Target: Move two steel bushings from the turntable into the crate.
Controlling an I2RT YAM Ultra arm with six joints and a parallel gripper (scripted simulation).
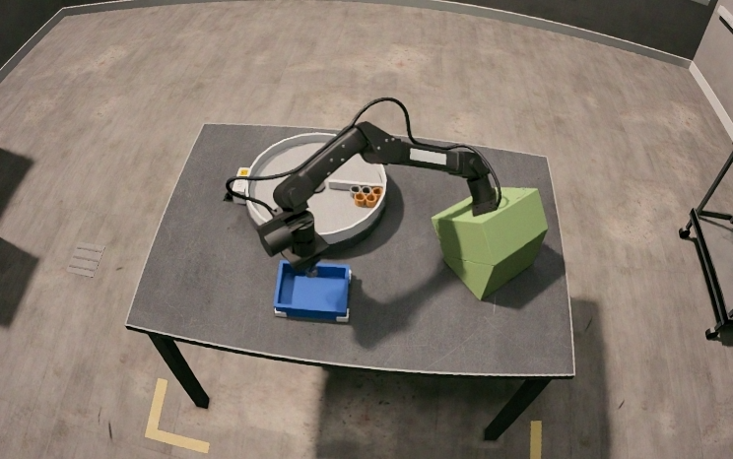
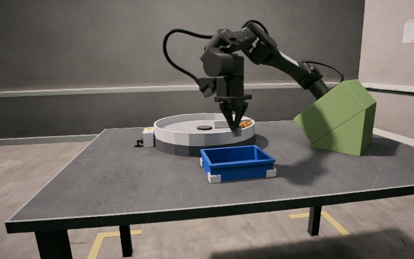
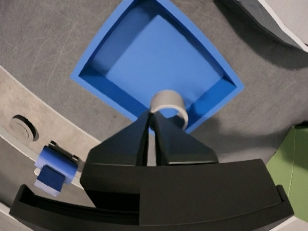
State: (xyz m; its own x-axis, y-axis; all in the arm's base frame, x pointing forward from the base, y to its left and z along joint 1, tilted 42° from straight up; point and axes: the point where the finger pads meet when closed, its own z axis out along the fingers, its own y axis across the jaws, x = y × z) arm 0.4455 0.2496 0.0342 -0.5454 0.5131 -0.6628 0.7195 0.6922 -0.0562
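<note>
Right now the blue crate is 11 cm below my hand, 1 cm to the right of it and 1 cm behind it. Also, from my hand: round turntable: 36 cm to the right, 8 cm below, 1 cm behind.
</note>
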